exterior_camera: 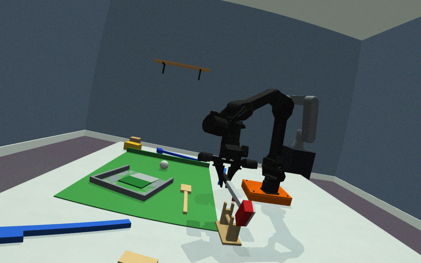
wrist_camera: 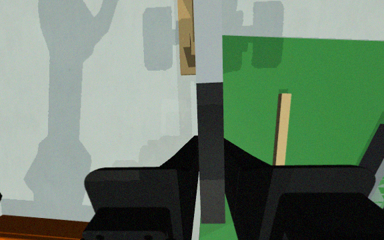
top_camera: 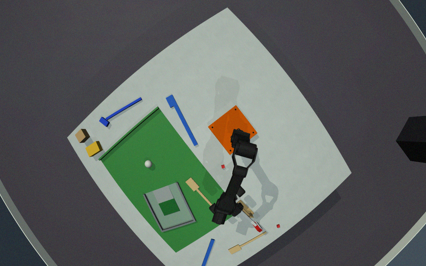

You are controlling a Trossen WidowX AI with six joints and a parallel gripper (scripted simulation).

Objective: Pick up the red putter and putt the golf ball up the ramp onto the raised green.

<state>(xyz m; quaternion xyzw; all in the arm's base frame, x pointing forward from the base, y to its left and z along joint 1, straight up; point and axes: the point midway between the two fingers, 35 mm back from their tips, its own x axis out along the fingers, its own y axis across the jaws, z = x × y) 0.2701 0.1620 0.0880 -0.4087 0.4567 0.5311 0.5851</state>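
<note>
Right now my gripper tip is 11 cm to the right of the red putter, 2 cm below it and 1 cm short of it. The rest, counted from my gripper tip: white golf ball (44 cm to the right, 16 cm ahead, 7 cm below); then green mat (29 cm to the right, 20 cm ahead, 9 cm below); then wooden stand (13 cm to the left, 5 cm below, 1 cm ahead).
</note>
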